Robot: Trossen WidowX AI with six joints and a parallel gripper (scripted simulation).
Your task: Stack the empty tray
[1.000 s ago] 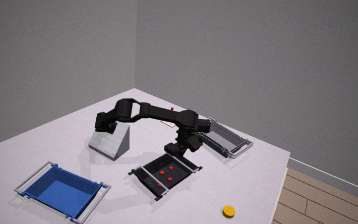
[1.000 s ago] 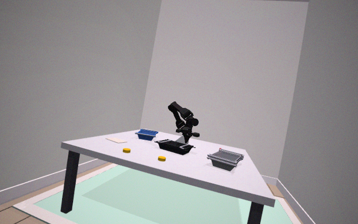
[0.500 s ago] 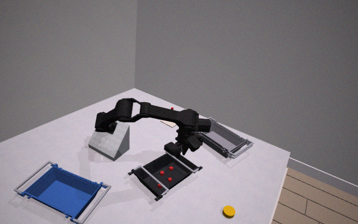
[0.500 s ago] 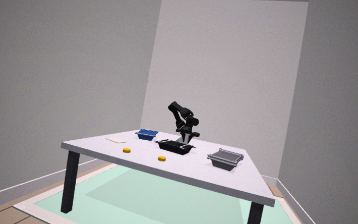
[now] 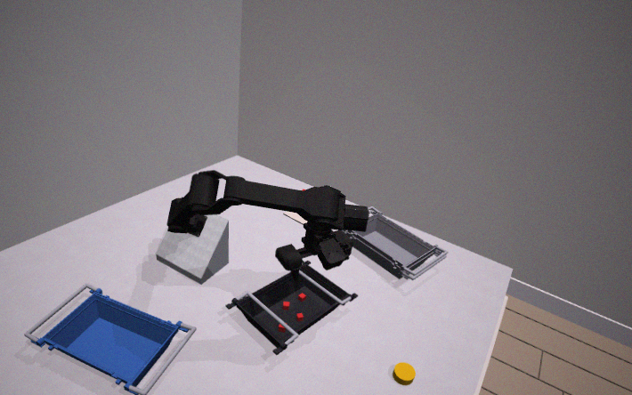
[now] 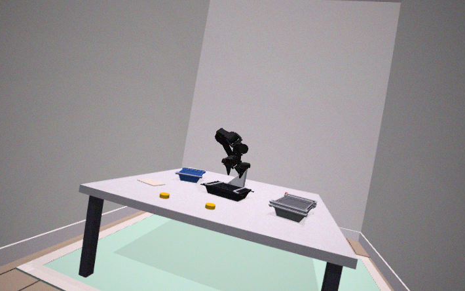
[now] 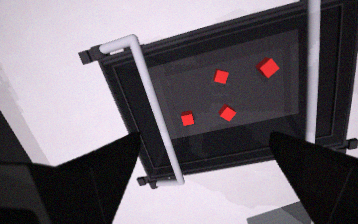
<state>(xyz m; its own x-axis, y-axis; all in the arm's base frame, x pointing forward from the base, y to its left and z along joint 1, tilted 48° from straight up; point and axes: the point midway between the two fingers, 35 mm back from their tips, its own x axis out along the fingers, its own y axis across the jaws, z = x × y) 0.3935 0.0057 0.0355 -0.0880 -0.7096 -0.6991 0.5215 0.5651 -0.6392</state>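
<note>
Now: gripper tip 36 cm to the left of the blue tray, 32 cm past it and 9 cm above it. Also, from my gripper tip: small red block (44 cm behind, 40 cm to the left, 12 cm below).
</note>
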